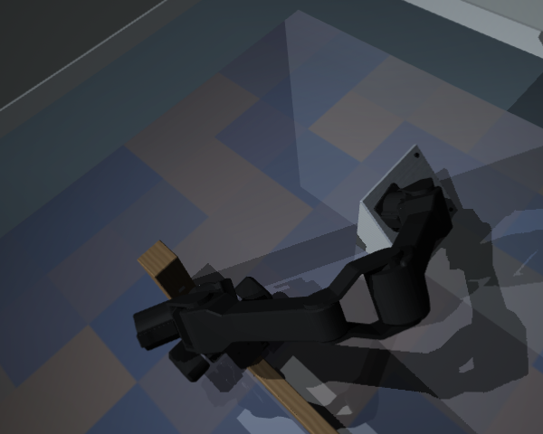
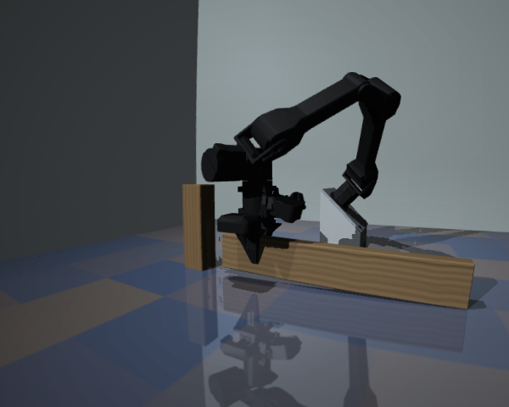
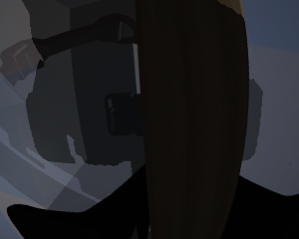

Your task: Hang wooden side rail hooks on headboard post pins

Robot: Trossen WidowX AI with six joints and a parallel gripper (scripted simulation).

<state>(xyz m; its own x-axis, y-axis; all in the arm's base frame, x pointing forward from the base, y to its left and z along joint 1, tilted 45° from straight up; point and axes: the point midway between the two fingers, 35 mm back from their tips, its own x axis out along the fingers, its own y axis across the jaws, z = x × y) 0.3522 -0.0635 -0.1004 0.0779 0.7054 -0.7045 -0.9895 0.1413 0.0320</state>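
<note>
My gripper tip is 14 cm to the left of the wooden headboard post, 5 cm below it and 1 cm past it.
</note>
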